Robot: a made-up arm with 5 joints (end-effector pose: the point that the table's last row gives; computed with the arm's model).
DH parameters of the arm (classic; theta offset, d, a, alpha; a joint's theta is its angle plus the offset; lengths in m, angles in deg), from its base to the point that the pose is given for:
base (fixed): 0 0.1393 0 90
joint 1: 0 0.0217 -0.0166 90
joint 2: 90 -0.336 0.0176 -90
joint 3: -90 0.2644 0.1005 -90
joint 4: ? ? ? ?
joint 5: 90 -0.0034 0.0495 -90
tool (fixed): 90 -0.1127 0 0
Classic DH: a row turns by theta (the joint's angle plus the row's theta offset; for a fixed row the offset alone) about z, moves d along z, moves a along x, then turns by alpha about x.
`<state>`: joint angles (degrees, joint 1 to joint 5).
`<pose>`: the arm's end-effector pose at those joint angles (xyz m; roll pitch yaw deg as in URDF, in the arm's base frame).
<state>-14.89 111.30 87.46 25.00 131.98</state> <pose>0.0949 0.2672 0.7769 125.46 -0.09 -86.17</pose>
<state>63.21 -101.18 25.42 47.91 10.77</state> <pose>-0.0275 -0.0193 0.6217 -92.14 5.33 143.24</pose>
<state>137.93 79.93 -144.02 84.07 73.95</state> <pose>-0.3642 0.1782 0.1976 -169.52 -12.95 -12.08</pose>
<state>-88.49 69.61 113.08 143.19 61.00</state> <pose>0.6800 0.1967 0.0905 -40.28 14.11 103.63</pose>
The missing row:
joint 4: 0 0.2598 0.1413 90
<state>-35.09 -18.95 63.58 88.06 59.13</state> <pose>0.3408 -0.3208 0.6728 -108.30 -30.83 87.06</pose>
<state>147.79 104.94 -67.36 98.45 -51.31</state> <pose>-0.0240 0.0053 0.0060 -15.17 50.55 36.43</pose>
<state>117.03 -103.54 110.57 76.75 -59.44</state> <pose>-0.5409 -0.0276 -0.0448 145.23 42.97 0.74</pose>
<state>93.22 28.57 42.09 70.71 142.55</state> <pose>-0.4305 -0.1709 -0.2598 9.40 -33.53 151.51</pose>
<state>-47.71 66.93 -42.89 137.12 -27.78</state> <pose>-0.0253 -0.0459 0.5163 -147.60 -59.66 102.71</pose>
